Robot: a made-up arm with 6 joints. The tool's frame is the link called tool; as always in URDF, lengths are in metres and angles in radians.
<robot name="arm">
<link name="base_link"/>
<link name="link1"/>
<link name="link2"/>
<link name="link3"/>
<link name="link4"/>
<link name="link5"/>
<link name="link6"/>
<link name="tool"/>
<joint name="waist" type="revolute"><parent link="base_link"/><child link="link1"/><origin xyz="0 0 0.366"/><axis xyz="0 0 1"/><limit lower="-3.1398" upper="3.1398"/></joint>
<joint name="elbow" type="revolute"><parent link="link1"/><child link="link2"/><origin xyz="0 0 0" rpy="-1.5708 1.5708 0"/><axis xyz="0 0 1"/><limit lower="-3.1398" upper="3.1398"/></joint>
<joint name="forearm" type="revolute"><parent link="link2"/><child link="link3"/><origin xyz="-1.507 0 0" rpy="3.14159 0 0"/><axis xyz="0 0 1"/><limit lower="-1.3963" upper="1.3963"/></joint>
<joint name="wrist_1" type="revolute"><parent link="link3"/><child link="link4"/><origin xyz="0 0 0" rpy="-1.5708 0 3.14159"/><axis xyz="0 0 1"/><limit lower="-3.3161" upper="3.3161"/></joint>
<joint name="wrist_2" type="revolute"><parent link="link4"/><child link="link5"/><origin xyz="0 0 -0.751" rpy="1.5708 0 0"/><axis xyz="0 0 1"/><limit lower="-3.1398" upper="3.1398"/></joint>
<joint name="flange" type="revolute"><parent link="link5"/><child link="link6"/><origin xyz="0 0 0.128" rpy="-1.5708 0 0"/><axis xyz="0 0 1"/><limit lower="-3.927" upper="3.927"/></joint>
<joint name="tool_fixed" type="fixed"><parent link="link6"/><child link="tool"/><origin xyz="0 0 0" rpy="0 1.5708 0"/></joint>
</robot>
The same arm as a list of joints. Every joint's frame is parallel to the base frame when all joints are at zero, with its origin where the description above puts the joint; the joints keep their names.
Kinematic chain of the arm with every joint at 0, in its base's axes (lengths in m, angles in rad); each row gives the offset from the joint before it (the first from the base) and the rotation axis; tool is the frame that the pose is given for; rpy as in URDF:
waist: xyz 0.0000 0.0000 0.3660 axis +z
elbow: xyz 0.0000 0.0000 0.0000 axis +y
forearm: xyz 0.0000 0.0000 1.5070 axis -y
wrist_1: xyz 0.0000 0.0000 0.0000 axis -x
wrist_2: xyz 0.7510 0.0000 0.0000 axis -y
flange: xyz 0.0000 -0.1280 0.0000 axis -x
tool: xyz 0.0000 0.0000 0.0000 rpy 0.0000 0.0000 0.0000
Joint limits (rad, base to tool): -3.1398..3.1398 -3.1398..3.1398 -1.3963..1.3963 -3.3161..3.3161 -3.1398..3.1398 -3.9270..3.9270

